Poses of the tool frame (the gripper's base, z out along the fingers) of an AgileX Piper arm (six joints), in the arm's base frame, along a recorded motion.
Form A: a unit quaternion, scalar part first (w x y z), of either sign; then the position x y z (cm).
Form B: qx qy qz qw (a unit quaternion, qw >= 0); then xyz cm. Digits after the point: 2 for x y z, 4 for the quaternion.
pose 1, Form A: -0.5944 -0.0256 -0.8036 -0.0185 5.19 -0.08 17.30
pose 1, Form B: 0.0256 0.8036 0.0185 0.5944 5.19 -0.08 17.30
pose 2, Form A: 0.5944 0.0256 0.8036 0.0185 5.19 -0.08 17.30
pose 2, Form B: 0.0256 0.8036 0.0185 0.5944 5.19 -0.08 17.30
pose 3, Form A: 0.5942 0.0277 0.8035 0.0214 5.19 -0.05 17.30
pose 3, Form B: 0.0277 0.8035 0.0214 0.5942 5.19 -0.05 17.30
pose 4, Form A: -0.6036 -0.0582 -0.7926 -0.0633 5.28 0.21 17.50
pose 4, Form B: 0.0582 0.7926 0.0633 0.6036 5.28 0.21 17.50
